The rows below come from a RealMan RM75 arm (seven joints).
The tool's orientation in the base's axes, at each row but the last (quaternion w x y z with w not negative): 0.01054 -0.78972 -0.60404 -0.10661; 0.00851 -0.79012 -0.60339 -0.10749; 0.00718 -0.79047 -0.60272 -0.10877; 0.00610 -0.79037 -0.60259 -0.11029; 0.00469 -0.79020 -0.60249 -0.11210; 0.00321 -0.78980 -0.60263 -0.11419; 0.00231 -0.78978 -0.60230 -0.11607; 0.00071 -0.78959 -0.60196 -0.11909; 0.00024 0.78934 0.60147 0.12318; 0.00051 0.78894 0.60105 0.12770; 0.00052 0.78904 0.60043 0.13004; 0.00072 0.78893 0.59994 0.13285; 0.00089 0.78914 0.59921 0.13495
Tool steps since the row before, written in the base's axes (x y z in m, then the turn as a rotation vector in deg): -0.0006 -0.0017 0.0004 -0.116 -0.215 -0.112; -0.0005 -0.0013 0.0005 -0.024 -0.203 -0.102; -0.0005 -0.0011 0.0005 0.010 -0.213 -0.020; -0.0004 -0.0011 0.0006 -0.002 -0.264 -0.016; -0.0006 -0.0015 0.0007 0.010 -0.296 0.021; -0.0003 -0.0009 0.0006 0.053 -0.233 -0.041; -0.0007 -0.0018 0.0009 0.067 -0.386 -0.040; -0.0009 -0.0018 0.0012 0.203 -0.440 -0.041; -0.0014 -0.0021 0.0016 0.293 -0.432 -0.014; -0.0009 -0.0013 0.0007 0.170 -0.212 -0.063; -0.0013 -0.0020 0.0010 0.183 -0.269 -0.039; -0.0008 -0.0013 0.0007 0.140 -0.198 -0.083; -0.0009 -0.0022 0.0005 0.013 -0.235 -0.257
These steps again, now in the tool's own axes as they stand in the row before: -0.0017 -0.0001 -0.0007 -0.254 -0.065 0.060; -0.0013 -0.0001 -0.0008 -0.218 0.020 0.067; -0.0011 -0.0001 -0.0007 -0.204 0.065 -0.009; -0.0010 0.0000 -0.0008 -0.255 0.068 -0.022; -0.0014 -0.0001 -0.0010 -0.275 0.093 -0.061; -0.0008 0.0000 -0.0008 -0.216 0.109 0.016; -0.0017 0.0000 -0.0013 -0.358 0.164 -0.004; -0.0017 -0.0002 -0.0016 -0.376 0.308 0.014; -0.0020 -0.0005 -0.0021 -0.341 0.396 0.007; -0.0013 -0.0004 -0.0011 -0.172 0.210 0.063; -0.0020 -0.0005 -0.0015 -0.218 0.242 0.034; -0.0013 -0.0003 -0.0010 -0.171 0.175 0.078; -0.0022 -0.0001 -0.0010 -0.274 0.037 0.213
